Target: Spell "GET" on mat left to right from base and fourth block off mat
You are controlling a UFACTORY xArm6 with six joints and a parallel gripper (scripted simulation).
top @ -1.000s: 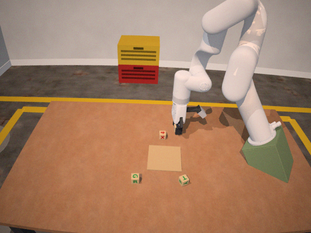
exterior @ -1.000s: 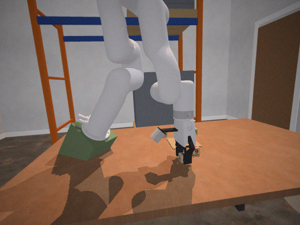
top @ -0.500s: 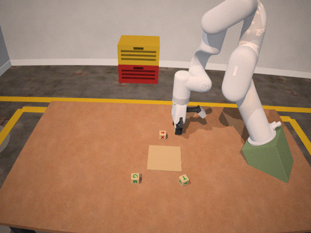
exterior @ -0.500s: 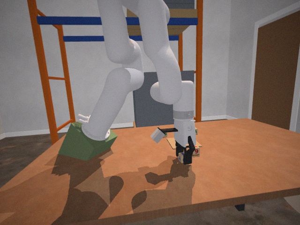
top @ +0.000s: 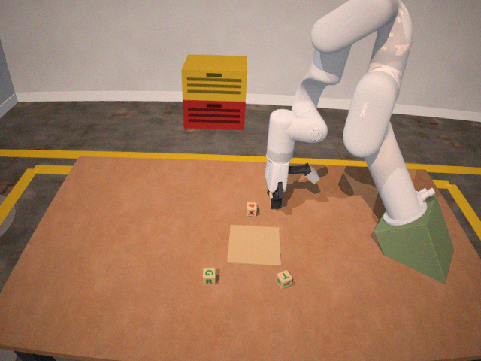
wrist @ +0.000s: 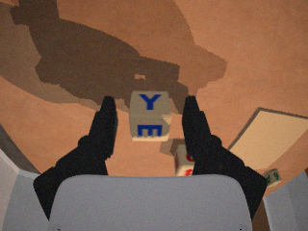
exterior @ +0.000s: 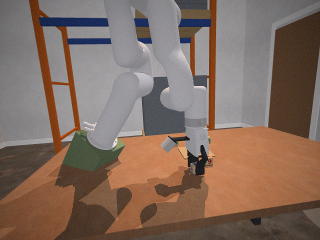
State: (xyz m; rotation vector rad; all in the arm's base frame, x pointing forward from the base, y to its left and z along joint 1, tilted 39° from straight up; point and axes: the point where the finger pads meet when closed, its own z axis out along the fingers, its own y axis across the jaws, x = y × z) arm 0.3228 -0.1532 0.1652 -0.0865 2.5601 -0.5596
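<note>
Right now my hand is 1 cm above the e block. The rest, counted from my hand: tan mat (17 cm to the left, 9 cm ahead, 2 cm below); t block (31 cm to the left, 4 cm ahead, 1 cm below); red-lettered block (8 cm ahead, 4 cm to the left, 1 cm below).
</note>
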